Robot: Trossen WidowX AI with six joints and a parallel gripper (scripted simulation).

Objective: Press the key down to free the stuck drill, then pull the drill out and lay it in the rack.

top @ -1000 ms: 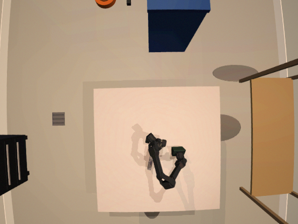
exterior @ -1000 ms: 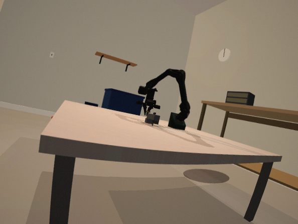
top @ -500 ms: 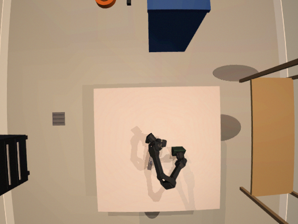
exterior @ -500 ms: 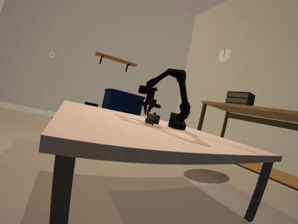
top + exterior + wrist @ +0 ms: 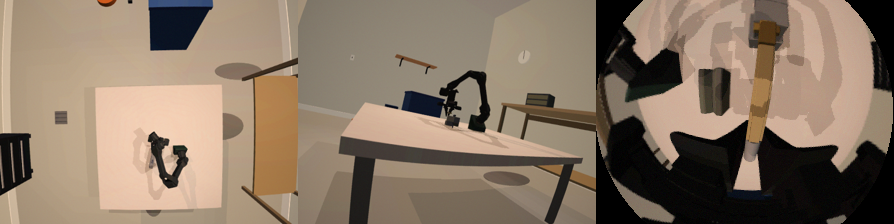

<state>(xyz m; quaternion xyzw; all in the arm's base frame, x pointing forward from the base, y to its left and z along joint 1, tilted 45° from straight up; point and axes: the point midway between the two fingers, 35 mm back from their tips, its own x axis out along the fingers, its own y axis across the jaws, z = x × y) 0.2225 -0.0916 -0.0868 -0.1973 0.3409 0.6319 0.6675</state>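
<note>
Now: gripper tip 40 mm to the right of the tan drill, 30 mm below it and 10 mm short of it. The rest, counted from my gripper tip: grey block 200 mm to the left, 50 mm ahead, 10 mm below; rack 60 mm behind, 50 mm to the left, 30 mm below; dark drill 220 mm to the left, 50 mm ahead.
</note>
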